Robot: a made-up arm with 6 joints.
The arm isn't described. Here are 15 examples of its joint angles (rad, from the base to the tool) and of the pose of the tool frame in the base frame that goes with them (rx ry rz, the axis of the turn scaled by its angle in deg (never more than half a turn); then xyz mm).
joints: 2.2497 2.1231 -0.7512 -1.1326 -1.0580 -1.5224
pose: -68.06 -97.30 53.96 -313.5 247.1 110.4
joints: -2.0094 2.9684 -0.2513 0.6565 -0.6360 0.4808
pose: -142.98 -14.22 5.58 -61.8 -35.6 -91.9
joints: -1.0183 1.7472 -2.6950 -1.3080 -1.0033 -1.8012
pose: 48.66 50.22 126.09 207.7 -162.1 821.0
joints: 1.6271 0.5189 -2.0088 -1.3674 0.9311 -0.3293
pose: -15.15 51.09 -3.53 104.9 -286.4 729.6
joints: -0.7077 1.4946 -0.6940 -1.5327 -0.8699 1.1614
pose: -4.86 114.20 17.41 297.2 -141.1 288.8
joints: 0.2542 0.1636 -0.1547 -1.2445 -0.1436 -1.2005
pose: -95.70 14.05 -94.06 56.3 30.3 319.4
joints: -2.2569 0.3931 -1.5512 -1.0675 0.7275 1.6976
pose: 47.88 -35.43 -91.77 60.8 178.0 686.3
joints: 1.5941 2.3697 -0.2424 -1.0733 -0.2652 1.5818
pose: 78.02 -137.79 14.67 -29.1 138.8 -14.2
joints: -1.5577 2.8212 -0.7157 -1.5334 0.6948 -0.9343
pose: 74.98 -125.82 -54.57 -69.5 -206.7 -135.9
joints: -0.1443 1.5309 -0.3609 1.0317 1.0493 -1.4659
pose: -39.93 150.36 70.48 186.9 57.6 185.2
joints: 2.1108 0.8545 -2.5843 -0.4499 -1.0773 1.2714
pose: 27.25 -98.28 132.66 164.2 -357.8 758.2
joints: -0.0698 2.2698 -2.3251 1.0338 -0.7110 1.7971
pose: 74.73 -24.77 114.83 624.2 -106.9 507.2
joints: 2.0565 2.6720 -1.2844 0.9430 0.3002 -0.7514
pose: 137.47 -98.53 -15.95 -233.6 384.6 -117.0
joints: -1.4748 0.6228 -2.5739 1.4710 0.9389 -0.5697
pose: -38.47 42.26 -42.61 48.4 442.1 710.8
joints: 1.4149 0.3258 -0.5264 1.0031 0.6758 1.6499
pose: -32.46 -100.49 -72.03 -50.8 59.9 407.0
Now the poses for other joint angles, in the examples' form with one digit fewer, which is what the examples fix.
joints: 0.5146 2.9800 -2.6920 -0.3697 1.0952 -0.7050
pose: -101.9 128.0 -31.1 610 303 26
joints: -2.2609 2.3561 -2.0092 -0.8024 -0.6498 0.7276
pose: 68.0 57.4 -87.6 -391 -550 339
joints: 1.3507 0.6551 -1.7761 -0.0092 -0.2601 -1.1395
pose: -5.6 1.7 11.6 -35 -154 801
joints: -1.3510 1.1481 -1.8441 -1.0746 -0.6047 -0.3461
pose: -38.6 35.0 -139.1 84 -118 806
